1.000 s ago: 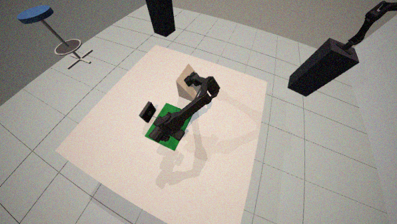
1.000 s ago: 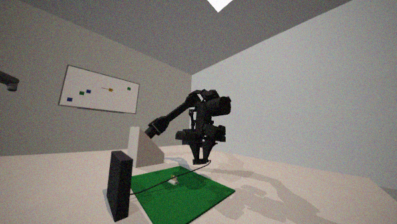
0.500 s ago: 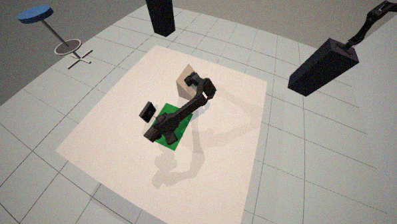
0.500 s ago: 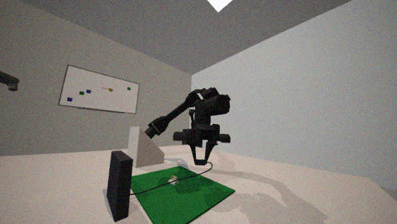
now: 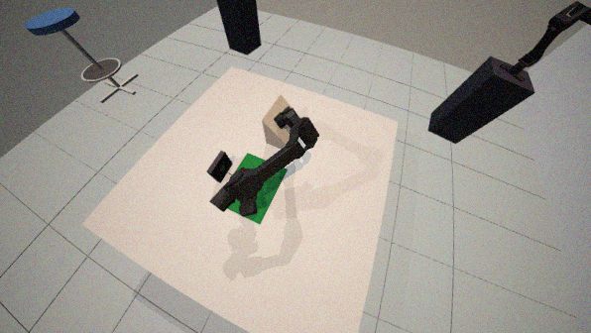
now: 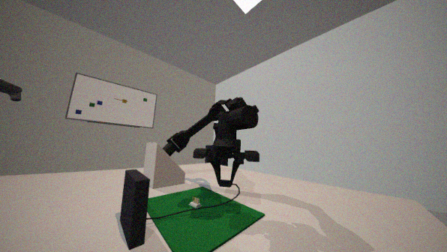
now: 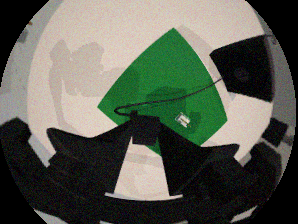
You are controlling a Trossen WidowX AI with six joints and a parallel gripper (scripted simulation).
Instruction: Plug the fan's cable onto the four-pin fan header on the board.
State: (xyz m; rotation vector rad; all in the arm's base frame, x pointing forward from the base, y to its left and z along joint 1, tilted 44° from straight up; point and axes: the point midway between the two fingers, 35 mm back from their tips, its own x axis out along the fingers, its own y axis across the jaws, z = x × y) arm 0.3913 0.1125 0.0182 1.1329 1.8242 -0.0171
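Right now my gripper tip is 6 cm past the green board, 5 cm to the left of it and 9 cm above it. Also, from my gripper tip: pale four-pin header: 8 cm behind, 5 cm to the right, 8 cm below; then black plug: 1 cm behind, 1 cm to the left; then black fan: 5 cm behind, 21 cm to the right, 2 cm below.
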